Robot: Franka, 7 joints.
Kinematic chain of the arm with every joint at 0, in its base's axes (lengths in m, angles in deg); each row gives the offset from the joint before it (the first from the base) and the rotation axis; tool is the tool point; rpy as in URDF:
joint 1: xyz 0 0 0.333 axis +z
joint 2: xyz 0 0 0 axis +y
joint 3: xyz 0 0 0.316 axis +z
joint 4: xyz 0.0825 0 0 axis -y
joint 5: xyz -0.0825 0 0.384 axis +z
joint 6: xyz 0 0 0 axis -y
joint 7: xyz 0.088 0 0 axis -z
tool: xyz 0 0 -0.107 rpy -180 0 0
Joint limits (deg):
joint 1: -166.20..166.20
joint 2: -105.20..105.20
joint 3: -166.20..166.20
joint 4: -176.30..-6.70
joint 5: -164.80..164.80
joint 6: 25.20..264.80
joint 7: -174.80..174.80
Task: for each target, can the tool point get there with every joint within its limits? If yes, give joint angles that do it. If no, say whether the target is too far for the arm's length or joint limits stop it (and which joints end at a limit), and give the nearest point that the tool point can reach.
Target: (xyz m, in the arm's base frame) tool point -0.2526 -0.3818 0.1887
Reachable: yes | joints 122.94 -70.05 110.05 -111.13 18.57 67.22 34.18
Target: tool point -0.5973 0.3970 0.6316
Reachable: yes | joints 10.13 -43.63 116.38 -76.31 -133.11 97.62 90.14
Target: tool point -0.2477 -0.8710 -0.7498
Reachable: no: too far | nearest point -0.1589 -0.5587 -0.2696 | short by 0.580 m
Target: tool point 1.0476 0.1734 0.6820
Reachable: no: too far | nearest point 0.8041 0.1331 0.6009 | short by 0.260 m
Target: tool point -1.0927 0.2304 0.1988
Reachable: no: too far | nearest point -0.8334 0.1757 0.2306 | short by 0.267 m
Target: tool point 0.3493 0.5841 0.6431
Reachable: yes | joints -72.17 -70.95 63.27 -79.24 112.64 89.73 -90.99
